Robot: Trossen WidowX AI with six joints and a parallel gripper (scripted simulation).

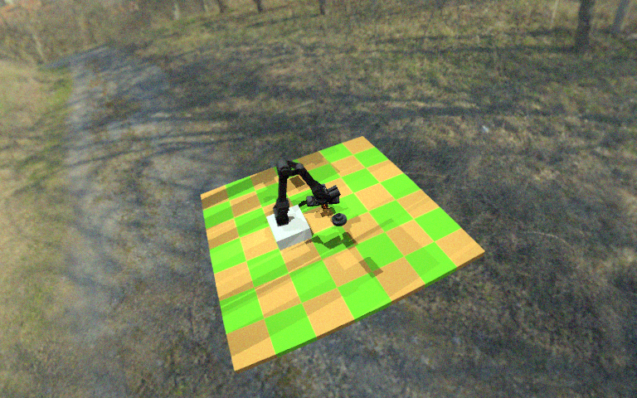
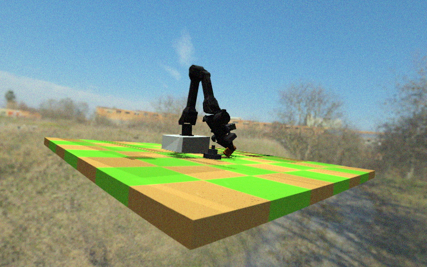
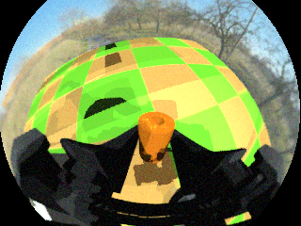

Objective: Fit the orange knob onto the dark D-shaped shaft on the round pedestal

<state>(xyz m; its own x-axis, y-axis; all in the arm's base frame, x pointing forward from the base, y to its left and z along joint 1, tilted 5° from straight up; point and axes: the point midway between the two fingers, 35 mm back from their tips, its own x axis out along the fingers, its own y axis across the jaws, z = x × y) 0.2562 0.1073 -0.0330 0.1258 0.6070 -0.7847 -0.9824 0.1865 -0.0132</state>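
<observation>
My gripper tip is now 1 cm to the left of the orange knob. The rest, counted from my gripper tip: round dark pedestal 5 cm ahead, 15 cm to the right, 1 cm below.
</observation>
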